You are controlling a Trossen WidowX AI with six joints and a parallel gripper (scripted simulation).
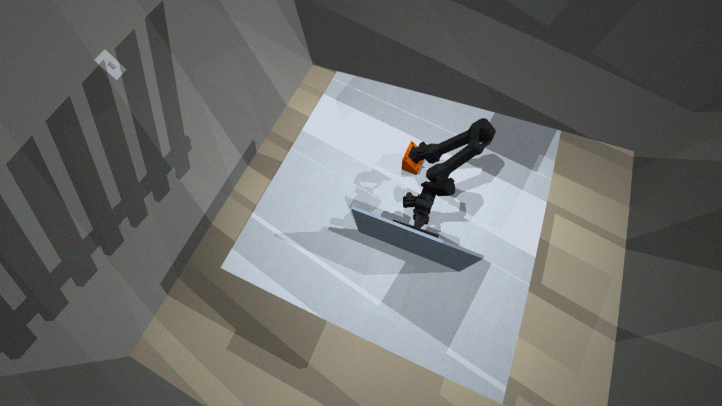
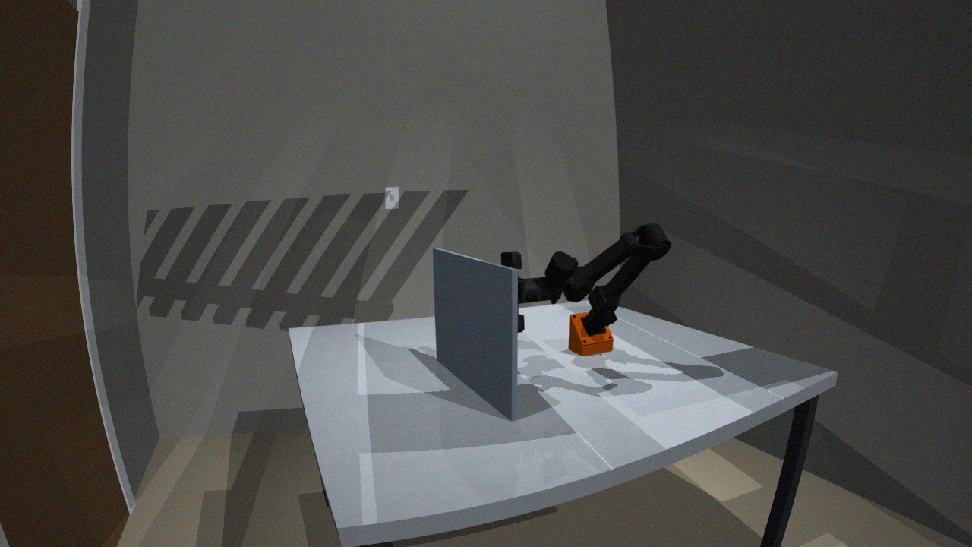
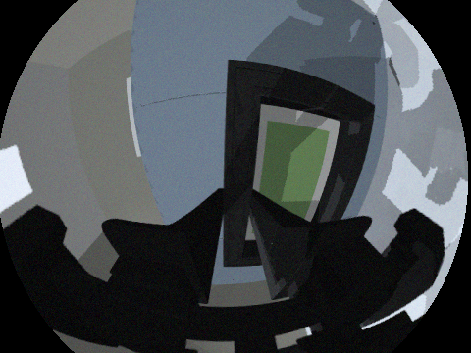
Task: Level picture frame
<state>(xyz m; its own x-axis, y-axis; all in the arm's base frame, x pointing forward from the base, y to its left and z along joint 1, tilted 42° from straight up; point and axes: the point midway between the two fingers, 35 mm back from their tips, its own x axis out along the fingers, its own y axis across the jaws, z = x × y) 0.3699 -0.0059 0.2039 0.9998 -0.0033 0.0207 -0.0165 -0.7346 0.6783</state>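
The picture frame lies 1 cm ahead of my gripper tip and 5 cm below it. From my gripper tip the other things lie so: grey wall panel: 2 cm ahead, 7 cm below.
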